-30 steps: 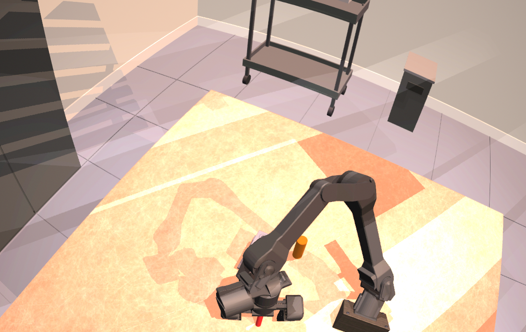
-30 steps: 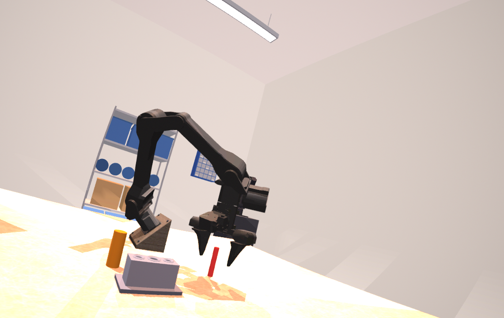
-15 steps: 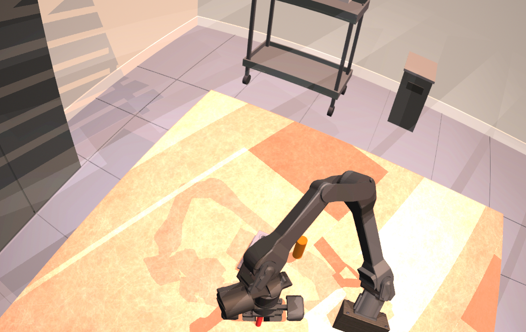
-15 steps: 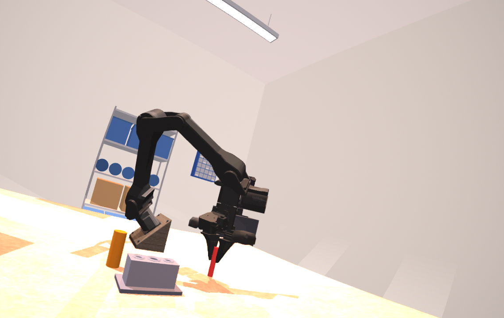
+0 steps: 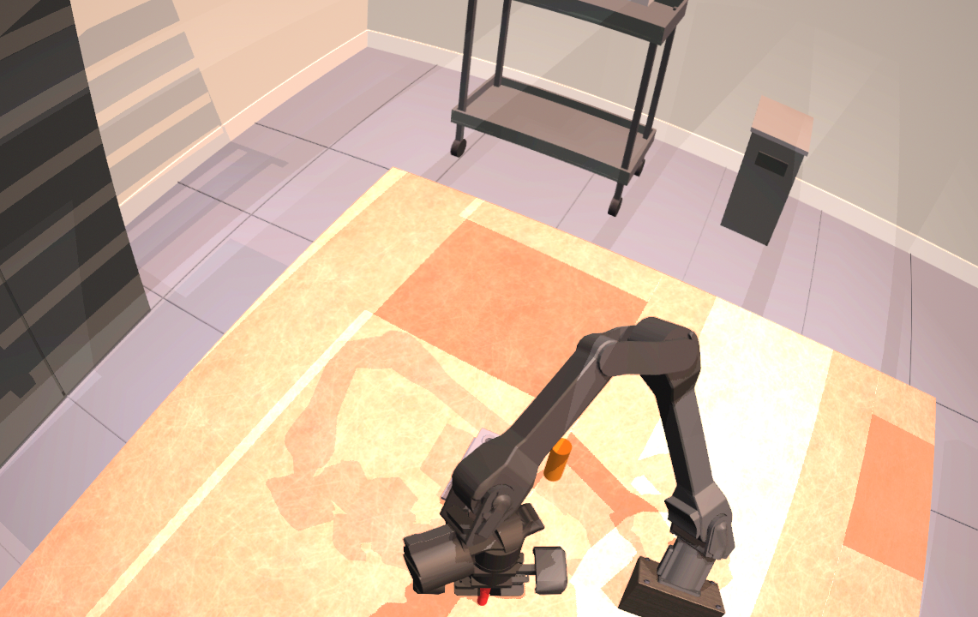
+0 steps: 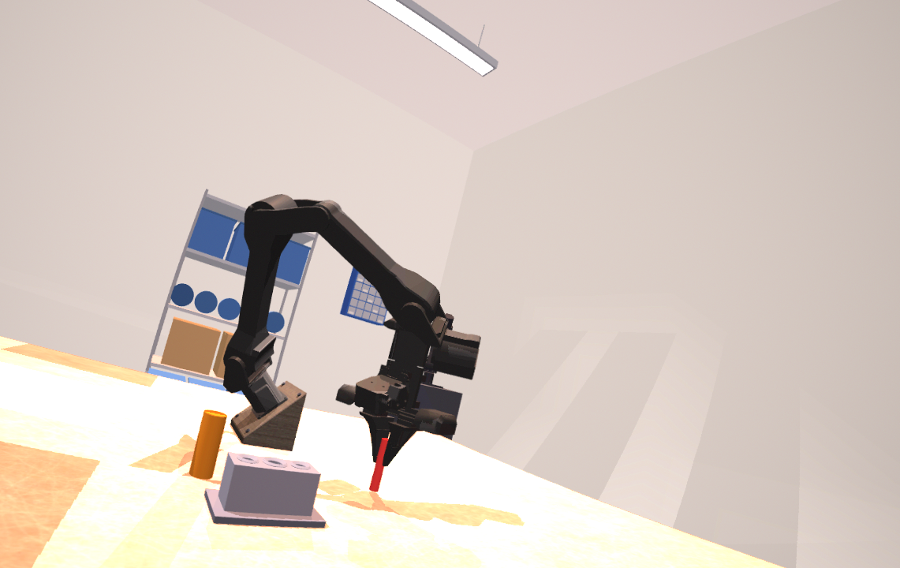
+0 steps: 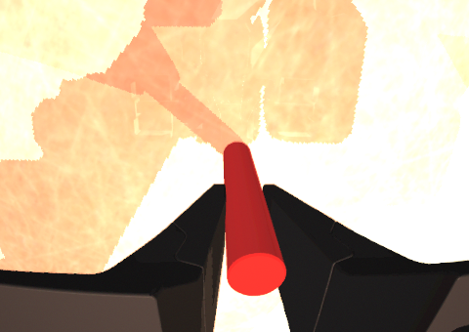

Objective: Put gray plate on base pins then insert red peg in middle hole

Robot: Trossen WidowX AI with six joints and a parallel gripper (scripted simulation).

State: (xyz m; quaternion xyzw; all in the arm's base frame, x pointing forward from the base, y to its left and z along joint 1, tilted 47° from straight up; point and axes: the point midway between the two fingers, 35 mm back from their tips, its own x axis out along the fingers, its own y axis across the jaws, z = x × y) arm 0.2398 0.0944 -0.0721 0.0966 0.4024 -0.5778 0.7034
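My gripper tip is 19 cm to the left of the gray plate and 10 cm short of it. Also, from my gripper tip: base 19 cm to the right, 9 cm ahead, 4 cm below; red peg right at my gripper tip; orange cylinder 25 cm to the right.
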